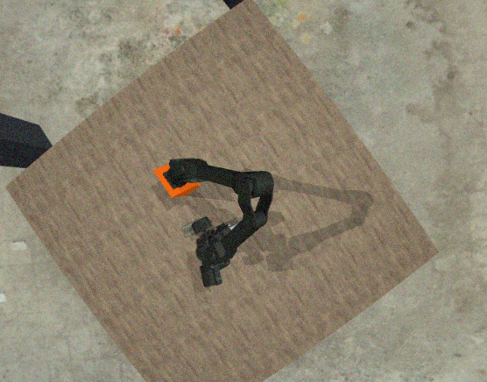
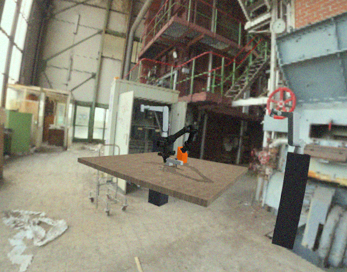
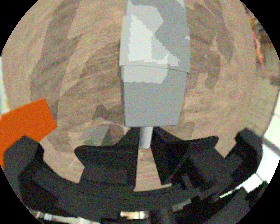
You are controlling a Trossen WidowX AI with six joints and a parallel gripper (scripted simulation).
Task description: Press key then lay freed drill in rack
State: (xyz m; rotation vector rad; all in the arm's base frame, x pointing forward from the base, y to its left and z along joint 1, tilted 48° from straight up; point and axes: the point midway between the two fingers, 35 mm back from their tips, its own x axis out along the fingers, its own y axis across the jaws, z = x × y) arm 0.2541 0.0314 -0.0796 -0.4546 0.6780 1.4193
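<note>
Right now my gripper tip is 1 cm short of the yellow drill, 5 cm to the right of it and 3 cm below it. The rest, counted from my gripper tip: grey slab (8 cm behind, 4 cm to the right); dark key (2 cm ahead, 14 cm to the left, 3 cm above).
</note>
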